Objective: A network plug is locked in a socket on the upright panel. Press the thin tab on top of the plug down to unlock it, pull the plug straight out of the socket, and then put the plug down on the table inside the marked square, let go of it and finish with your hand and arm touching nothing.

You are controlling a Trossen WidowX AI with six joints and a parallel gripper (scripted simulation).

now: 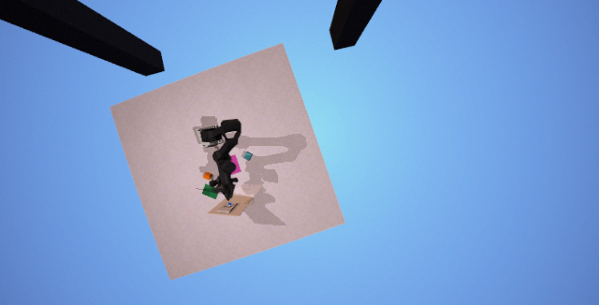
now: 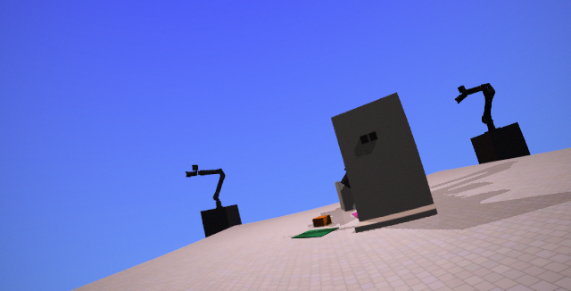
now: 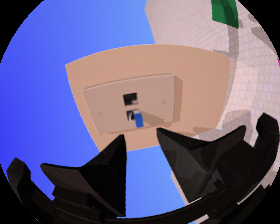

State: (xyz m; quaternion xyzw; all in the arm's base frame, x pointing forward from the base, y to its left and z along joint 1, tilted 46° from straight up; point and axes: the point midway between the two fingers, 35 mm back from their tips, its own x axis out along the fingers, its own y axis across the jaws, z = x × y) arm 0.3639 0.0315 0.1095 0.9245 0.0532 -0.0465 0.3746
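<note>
The network plug lies 40 mm ahead of my gripper tip and 10 mm to the right of it. From my gripper tip the other things lie so: upright panel 50 mm ahead, 20 mm to the right, 70 mm below; then magenta patch 170 mm behind, 40 mm to the right, 190 mm below; then flat green square 30 mm behind, 210 mm to the right, 190 mm below.
</note>
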